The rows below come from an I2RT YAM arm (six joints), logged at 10 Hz.
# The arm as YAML. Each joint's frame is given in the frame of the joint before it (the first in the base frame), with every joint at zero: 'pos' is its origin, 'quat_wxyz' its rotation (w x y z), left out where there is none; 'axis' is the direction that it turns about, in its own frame. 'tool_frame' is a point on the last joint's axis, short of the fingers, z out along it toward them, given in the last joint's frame.
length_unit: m
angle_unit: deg
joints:
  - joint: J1
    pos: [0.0, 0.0, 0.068]
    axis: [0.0, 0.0, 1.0]
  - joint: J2
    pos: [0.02, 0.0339, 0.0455]
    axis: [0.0, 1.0, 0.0]
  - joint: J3
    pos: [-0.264, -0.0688, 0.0]
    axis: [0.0, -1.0, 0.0]
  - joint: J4
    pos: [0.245, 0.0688, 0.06]
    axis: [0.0, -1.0, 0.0]
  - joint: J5
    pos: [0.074, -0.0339, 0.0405]
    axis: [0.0, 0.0, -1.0]
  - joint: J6
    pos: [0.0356, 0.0, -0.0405]
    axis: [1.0, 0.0, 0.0]
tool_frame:
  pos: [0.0, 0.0, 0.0]
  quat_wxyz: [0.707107, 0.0, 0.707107, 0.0]
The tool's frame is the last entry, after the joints.
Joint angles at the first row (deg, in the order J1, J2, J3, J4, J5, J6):
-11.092 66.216 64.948 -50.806 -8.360 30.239
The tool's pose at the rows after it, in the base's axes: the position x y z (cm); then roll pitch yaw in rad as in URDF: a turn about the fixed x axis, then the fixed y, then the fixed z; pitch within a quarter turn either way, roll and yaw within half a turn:
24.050 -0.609 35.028 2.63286 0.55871 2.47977
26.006 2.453 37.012 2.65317 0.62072 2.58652
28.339 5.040 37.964 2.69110 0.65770 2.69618
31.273 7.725 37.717 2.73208 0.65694 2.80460
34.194 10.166 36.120 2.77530 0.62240 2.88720
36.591 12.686 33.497 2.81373 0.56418 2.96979
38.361 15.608 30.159 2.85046 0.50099 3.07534
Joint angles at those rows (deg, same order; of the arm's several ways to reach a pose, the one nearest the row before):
-2.545 69.144 71.899 -51.070 -7.420 29.672
4.842 73.865 79.046 -51.245 -4.010 29.125
9.824 79.812 85.605 -51.267 -2.110 27.266
13.693 87.285 91.920 -51.244 -1.651 25.561
16.404 94.869 96.704 -51.198 -1.541 24.731
18.917 101.929 99.809 -51.069 -2.219 24.010
21.846 108.684 101.799 -50.435 -3.421 22.349

